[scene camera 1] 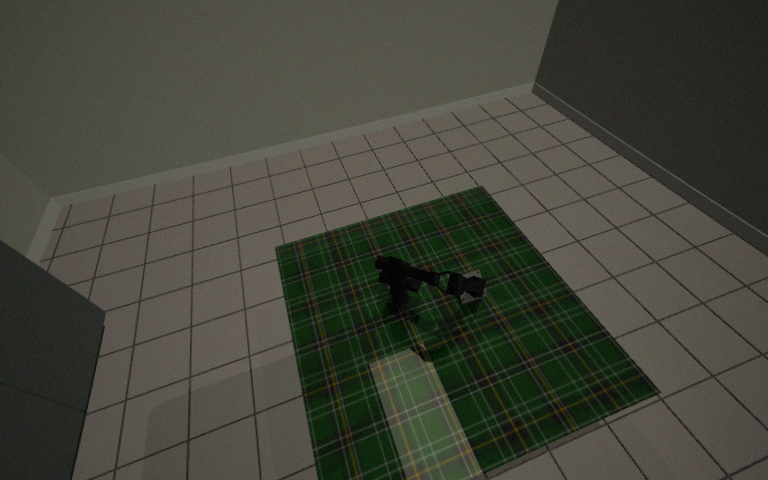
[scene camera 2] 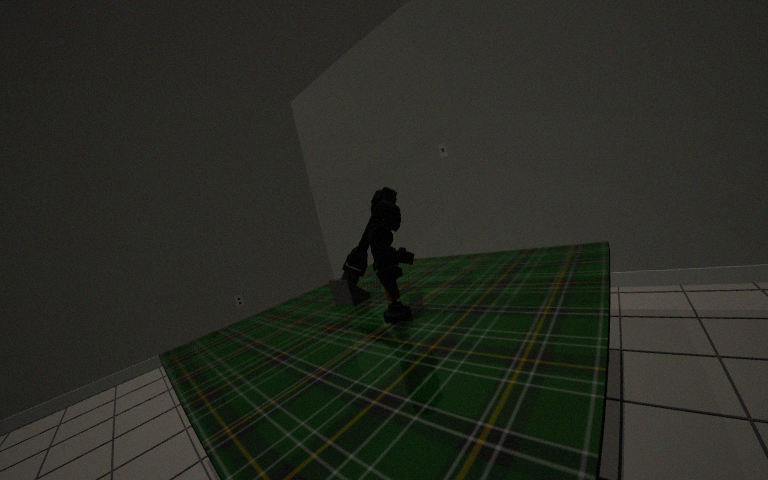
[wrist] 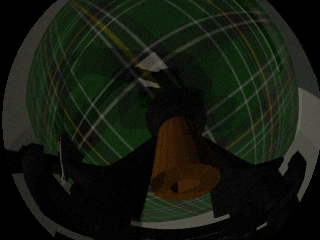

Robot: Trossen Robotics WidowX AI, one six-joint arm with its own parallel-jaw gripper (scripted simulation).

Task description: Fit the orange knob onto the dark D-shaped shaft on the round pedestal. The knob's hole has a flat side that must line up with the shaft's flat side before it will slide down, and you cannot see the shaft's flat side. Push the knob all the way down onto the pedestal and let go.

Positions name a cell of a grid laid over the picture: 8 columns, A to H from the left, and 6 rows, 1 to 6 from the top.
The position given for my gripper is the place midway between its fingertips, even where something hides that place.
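My gripper (scene camera 2: E4). Gripper (wrist: E4) in wrist view too.
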